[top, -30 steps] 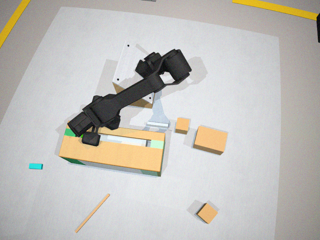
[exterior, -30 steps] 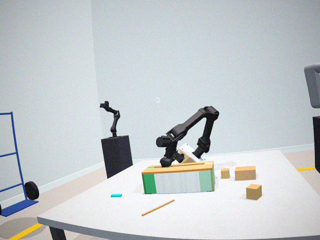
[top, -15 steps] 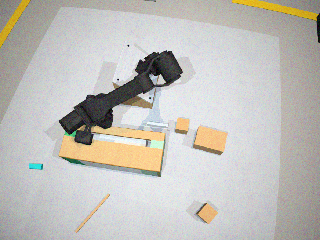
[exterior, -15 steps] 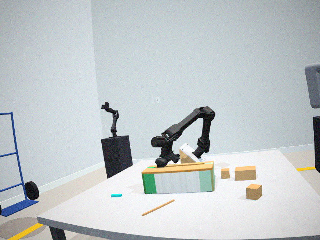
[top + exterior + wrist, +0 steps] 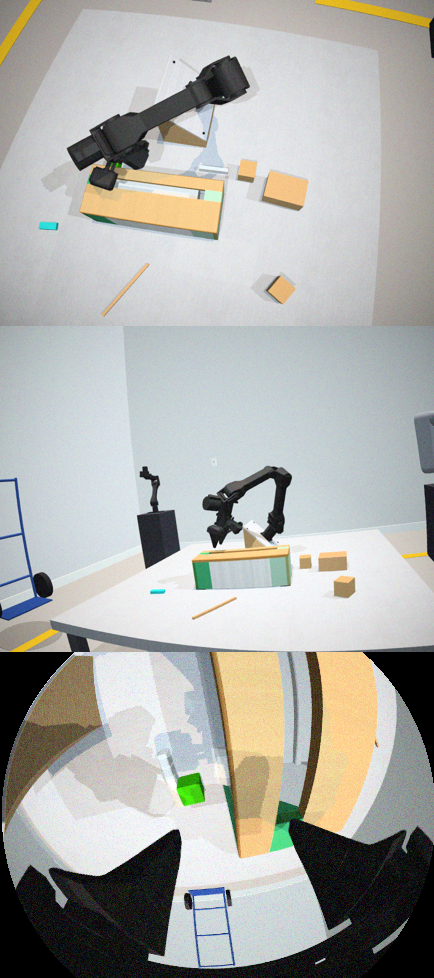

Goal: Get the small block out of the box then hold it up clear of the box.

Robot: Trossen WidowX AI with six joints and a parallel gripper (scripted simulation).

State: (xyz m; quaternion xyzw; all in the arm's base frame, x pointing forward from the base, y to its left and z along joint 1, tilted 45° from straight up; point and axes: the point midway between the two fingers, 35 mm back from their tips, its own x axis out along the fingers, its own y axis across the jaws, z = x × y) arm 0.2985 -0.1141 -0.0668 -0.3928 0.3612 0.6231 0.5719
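Now: gripper tip 4 cm past the green block, 6 cm to the left of it and 13 cm above it. The rest, counted from my gripper tip: clear-fronted box 2 cm ahead, 12 cm to the left, 8 cm below; thin stick 32 cm ahead, 12 cm to the left, 14 cm below.
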